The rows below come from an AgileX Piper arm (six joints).
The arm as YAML. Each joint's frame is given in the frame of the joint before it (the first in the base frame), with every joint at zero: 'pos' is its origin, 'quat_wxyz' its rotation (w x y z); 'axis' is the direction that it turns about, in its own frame. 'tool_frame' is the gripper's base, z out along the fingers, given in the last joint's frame.
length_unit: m
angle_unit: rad
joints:
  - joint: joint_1
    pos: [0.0, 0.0, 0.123]
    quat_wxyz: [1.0, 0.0, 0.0, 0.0]
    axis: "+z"
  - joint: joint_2
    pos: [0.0, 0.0, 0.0]
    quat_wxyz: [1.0, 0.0, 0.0, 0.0]
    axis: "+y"
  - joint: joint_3
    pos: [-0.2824, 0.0, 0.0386]
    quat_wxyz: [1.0, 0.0, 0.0, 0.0]
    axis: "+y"
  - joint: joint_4
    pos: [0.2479, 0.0, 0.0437]
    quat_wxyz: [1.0, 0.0, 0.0, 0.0]
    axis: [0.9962, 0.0, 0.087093]
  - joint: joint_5
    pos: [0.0, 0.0, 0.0]
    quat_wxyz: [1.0, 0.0, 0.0, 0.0]
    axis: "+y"
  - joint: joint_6
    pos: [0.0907, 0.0, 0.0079]
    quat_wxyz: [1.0, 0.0, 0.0, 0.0]
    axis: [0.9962, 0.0, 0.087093]
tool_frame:
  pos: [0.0, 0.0, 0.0]
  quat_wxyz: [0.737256, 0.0, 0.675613, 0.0]
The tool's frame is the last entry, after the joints.
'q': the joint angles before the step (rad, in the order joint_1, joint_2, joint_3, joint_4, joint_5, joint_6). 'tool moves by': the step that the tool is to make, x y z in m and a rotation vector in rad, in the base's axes. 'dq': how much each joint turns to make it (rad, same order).
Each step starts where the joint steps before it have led.
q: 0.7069, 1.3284, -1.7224, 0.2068, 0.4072, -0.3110
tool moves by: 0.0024, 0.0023, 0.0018, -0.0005, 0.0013, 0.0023
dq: -0.0001, 0.0151, -0.0221, 0.0018, 0.0086, -0.0003
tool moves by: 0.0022, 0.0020, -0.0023, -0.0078, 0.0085, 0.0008
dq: 0.0001, 0.0070, -0.0002, -0.0005, 0.0048, 0.0005
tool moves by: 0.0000, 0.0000, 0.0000, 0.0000, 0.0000, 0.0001
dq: 0.0000, 0.0000, 0.0000, 0.0004, 0.0000, -0.0003
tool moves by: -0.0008, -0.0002, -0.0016, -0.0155, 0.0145, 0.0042
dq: -0.0001, -0.0020, 0.0002, 0.0001, 0.0234, -0.0002
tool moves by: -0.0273, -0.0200, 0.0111, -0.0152, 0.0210, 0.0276
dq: 0.0002, -0.0786, 0.0000, 0.0151, 0.1070, 0.0005
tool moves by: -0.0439, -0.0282, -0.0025, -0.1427, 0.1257, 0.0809
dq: 0.0001, -0.1110, -0.0021, 0.0340, 0.3120, -0.0114
